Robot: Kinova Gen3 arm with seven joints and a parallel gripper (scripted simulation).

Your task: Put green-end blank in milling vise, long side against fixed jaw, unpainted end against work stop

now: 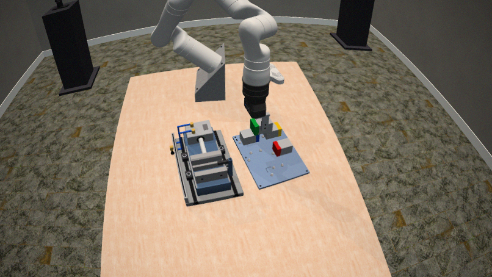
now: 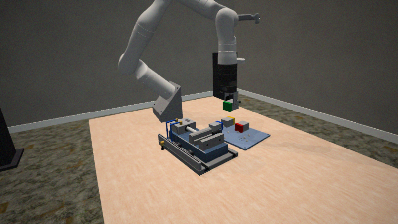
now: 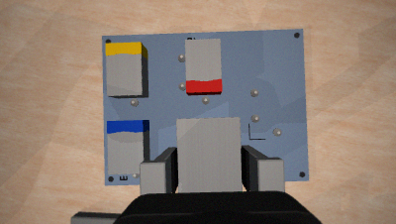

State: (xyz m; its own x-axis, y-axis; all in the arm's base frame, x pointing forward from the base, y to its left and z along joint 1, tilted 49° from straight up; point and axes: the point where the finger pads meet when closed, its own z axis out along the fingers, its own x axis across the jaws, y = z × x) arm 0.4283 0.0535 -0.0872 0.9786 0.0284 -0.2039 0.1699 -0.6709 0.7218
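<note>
Right now my hand is 11 cm short of the fixed jaw, 18 cm to the left of it and 10 cm above it. From my hand the other things lie so: black work stop rod: 7 cm ahead, 13 cm to the right, 9 cm below; then red-ended blank: 2 cm behind, 9 cm to the left, 15 cm below; then green-ended blank: 2 cm below.
</note>
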